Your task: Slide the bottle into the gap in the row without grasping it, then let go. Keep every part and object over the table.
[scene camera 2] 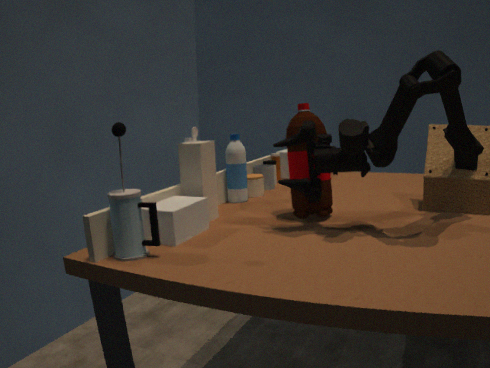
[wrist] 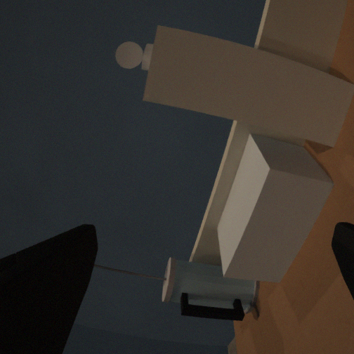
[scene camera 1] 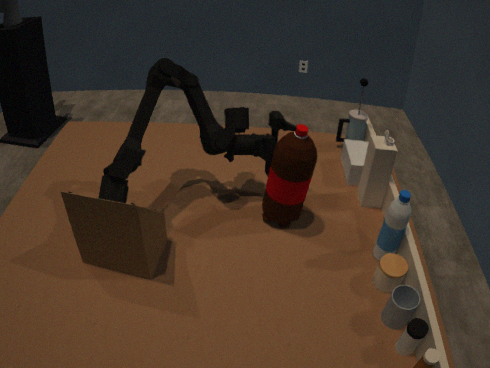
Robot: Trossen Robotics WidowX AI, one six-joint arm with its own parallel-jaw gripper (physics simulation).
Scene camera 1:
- gripper: 303,145
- handled mug: 357,119
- white box: 353,155
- blue-capped water bottle: 398,214
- brown bottle: 295,155
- grey cup: 404,300
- black-lidded jar: 417,328
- orange-lidded jar: 392,268
